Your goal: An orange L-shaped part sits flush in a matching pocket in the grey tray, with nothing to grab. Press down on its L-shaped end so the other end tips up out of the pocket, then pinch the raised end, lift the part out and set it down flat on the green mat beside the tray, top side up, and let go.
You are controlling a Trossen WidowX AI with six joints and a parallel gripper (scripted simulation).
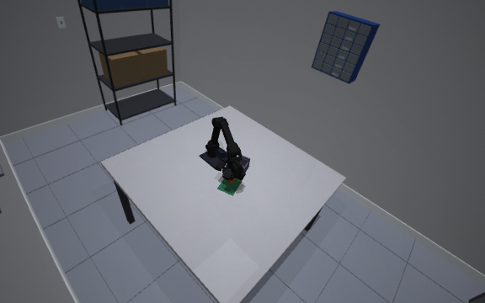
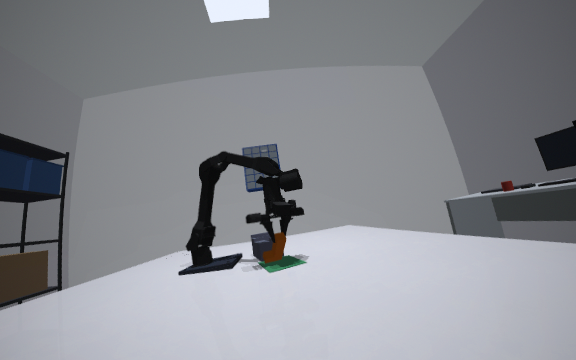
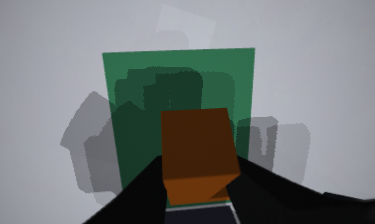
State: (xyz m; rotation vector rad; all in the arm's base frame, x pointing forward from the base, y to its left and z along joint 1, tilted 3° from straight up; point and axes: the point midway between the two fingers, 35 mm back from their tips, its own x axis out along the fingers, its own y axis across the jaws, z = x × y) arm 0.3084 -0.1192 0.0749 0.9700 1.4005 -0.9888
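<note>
My gripper tip is 20 mm past the orange L-shaped part, 20 mm to the right of it and 30 mm above it. The rest, counted from my gripper tip: green mat: 10 mm behind, 20 mm to the left, 90 mm below.
</note>
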